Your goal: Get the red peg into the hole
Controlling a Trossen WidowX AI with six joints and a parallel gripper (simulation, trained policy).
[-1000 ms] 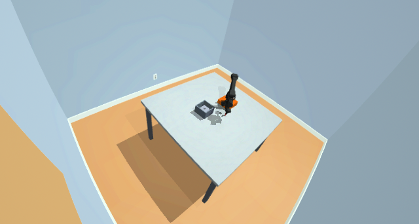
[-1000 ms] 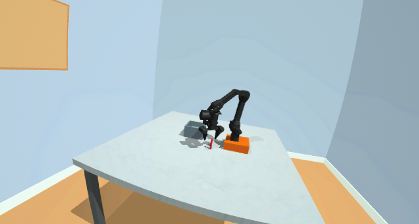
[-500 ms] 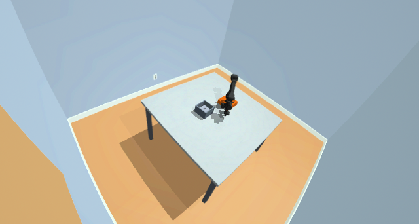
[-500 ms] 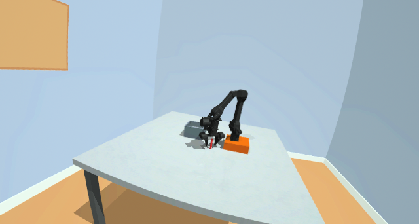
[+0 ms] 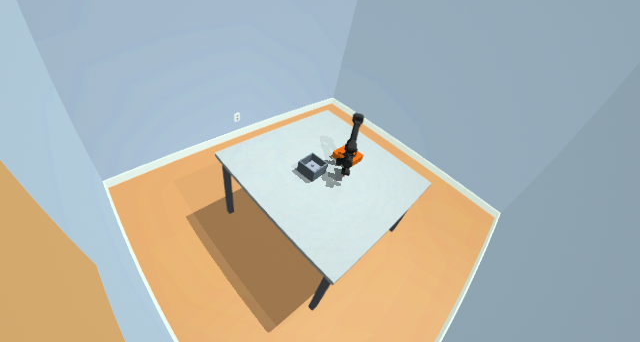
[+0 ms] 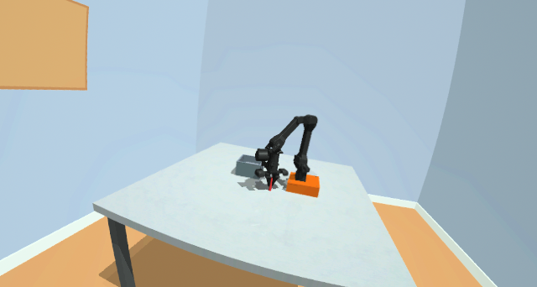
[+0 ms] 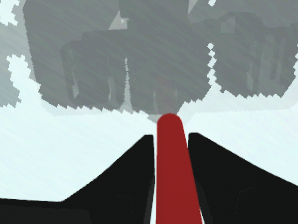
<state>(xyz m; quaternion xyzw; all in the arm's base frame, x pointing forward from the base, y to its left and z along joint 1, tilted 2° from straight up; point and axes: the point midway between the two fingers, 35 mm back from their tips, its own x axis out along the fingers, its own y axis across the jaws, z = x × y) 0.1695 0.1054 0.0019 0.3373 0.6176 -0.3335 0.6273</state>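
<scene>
Right now the red peg is 20 mm above my gripper tip. From my gripper tip the other things lie so: grey box: 190 mm to the right, 170 mm ahead; grey plate: 190 mm to the right, 170 mm ahead, 20 mm above.
</scene>
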